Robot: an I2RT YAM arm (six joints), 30 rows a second.
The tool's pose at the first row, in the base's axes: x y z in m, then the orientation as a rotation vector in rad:
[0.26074 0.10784 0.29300 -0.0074 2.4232 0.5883]
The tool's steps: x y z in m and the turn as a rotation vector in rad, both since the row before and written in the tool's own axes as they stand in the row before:
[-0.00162 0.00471 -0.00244 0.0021 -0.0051 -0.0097]
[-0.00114 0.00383 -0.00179 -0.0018 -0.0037 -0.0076]
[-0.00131 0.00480 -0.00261 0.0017 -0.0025 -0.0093]
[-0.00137 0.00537 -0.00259 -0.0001 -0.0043 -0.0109]
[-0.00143 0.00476 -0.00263 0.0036 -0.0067 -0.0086]
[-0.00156 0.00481 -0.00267 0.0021 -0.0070 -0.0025]
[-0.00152 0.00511 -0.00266 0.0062 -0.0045 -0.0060]
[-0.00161 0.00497 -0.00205 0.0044 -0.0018 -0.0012]
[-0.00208 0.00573 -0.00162 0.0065 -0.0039 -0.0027]
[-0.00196 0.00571 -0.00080 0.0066 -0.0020 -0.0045]
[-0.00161 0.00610 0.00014 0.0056 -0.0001 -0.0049]
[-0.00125 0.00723 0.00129 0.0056 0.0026 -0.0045]
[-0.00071 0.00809 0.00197 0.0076 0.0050 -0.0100]
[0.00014 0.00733 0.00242 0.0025 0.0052 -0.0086]
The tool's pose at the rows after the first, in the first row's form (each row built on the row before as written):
[0.25991 0.11085 0.29759 -0.0167 2.4175 0.5807]
[0.25917 0.11342 0.30106 -0.0255 2.4123 0.5790]
[0.25788 0.11651 0.30557 -0.0352 2.4090 0.5724]
[0.25652 0.12014 0.31030 -0.0471 2.4032 0.5670]
[0.25523 0.12321 0.31483 -0.0539 2.3964 0.5580]
[0.25396 0.12633 0.31945 -0.0539 2.3898 0.5536]
[0.25259 0.12974 0.32414 -0.0570 2.3862 0.5429]
[0.25166 0.13329 0.32838 -0.0560 2.3854 0.5369]
[0.25122 0.13768 0.33289 -0.0552 2.3829 0.5275]
[0.25120 0.14241 0.33673 -0.0571 2.3819 0.5173]
[0.25143 0.14792 0.33980 -0.0604 2.3825 0.5083]
[0.25190 0.15496 0.34220 -0.0639 2.3857 0.4997]
[0.25223 0.16311 0.34402 -0.0737 2.3909 0.4863]
[0.25230 0.17081 0.34463 -0.0842 2.3953 0.4796]

